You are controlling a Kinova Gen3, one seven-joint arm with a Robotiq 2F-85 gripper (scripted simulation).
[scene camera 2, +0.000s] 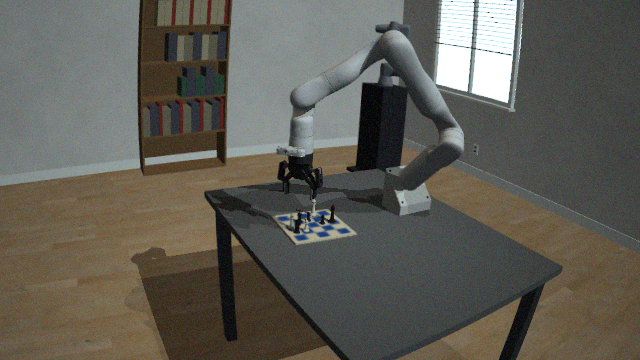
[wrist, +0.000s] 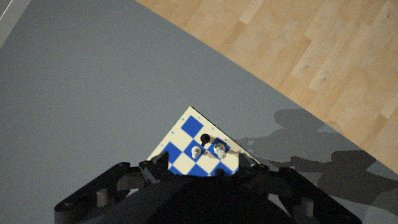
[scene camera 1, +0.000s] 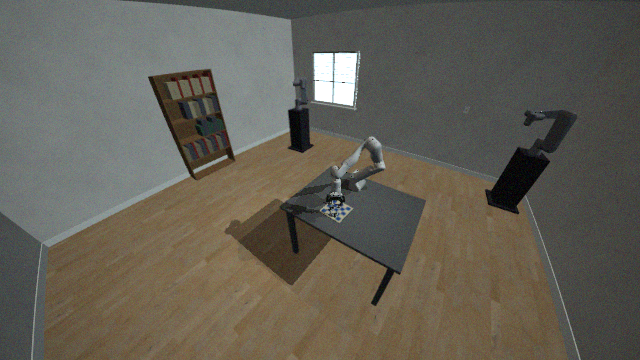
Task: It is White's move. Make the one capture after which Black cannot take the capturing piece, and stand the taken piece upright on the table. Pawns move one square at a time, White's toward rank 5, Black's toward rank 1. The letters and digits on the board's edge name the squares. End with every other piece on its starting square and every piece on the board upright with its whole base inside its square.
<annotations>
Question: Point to a blue-and-cream chessboard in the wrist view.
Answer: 186, 133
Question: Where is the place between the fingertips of my gripper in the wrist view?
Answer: At 203, 160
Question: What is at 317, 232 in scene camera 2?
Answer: A blue-and-cream chessboard.
</annotations>
